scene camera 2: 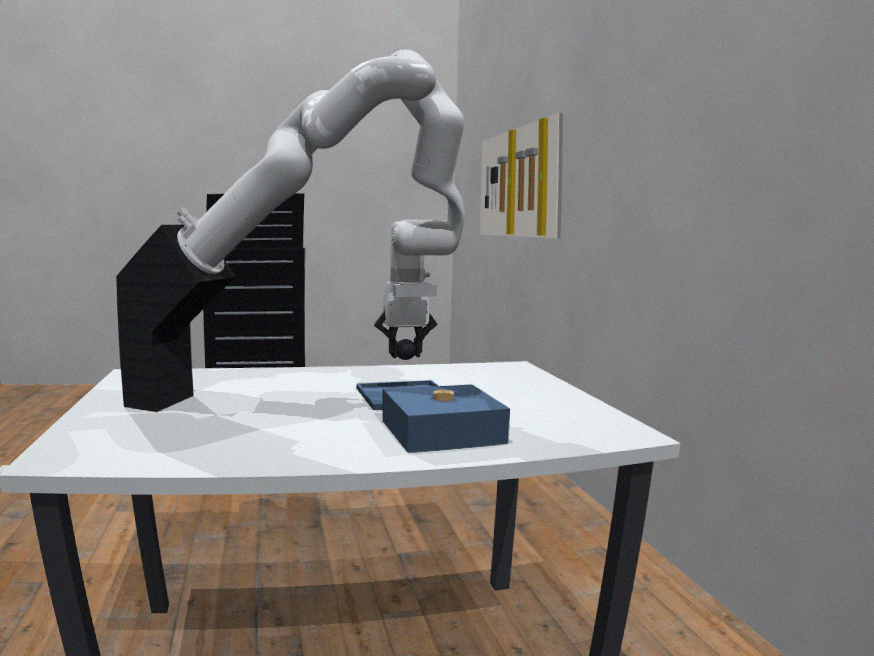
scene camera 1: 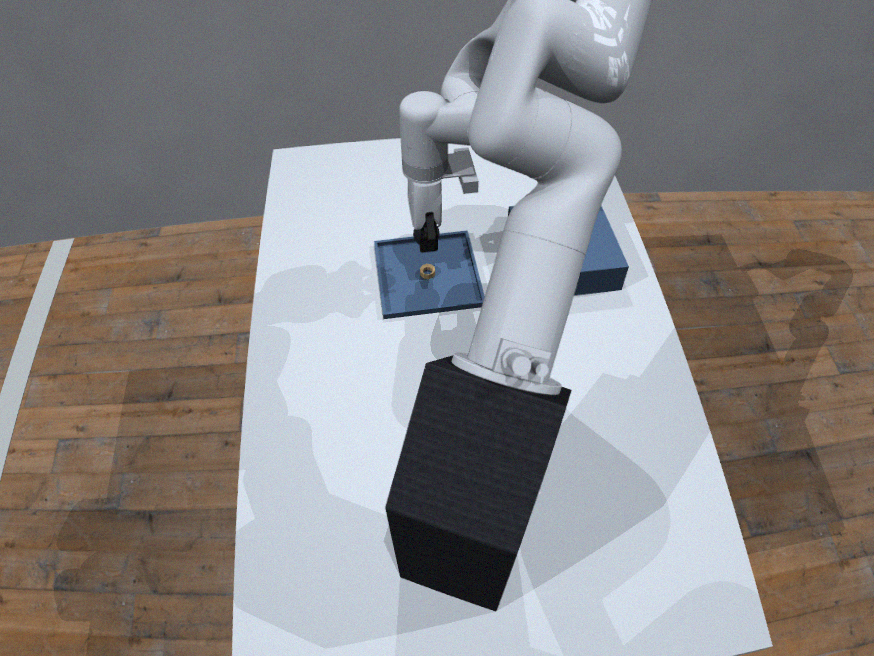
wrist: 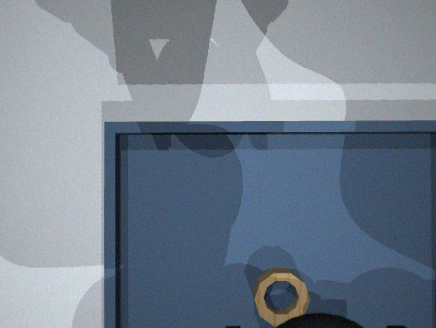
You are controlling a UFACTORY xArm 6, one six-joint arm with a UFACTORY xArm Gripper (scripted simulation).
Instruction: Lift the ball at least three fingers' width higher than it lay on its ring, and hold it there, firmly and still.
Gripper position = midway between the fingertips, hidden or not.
I see my gripper (scene camera 2: 405,356), a flat blue tray (scene camera 1: 405,283) and a blue box (scene camera 2: 433,418).
The flat blue tray shows as well in scene camera 2 (scene camera 2: 374,390) and in the wrist view (wrist: 199,216). The blue box also shows in scene camera 1 (scene camera 1: 605,268). My gripper also shows in scene camera 1 (scene camera 1: 426,240). The wrist view does not show the blue box: it is out of frame.
